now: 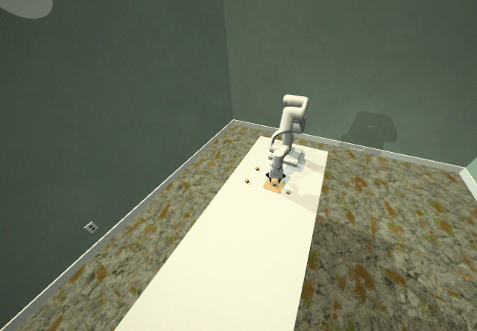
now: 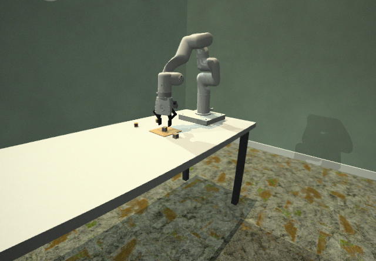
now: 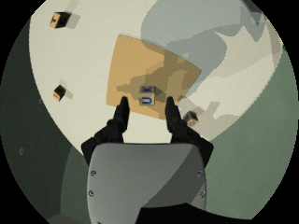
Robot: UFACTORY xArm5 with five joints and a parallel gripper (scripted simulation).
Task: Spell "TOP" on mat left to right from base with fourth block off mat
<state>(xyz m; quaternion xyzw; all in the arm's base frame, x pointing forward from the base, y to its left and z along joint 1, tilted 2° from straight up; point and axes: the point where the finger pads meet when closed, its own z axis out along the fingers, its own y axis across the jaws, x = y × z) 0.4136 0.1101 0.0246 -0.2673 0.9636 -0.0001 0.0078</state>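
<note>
Right now my hand is 10 mm past the tan mat and 50 mm above it.
</note>
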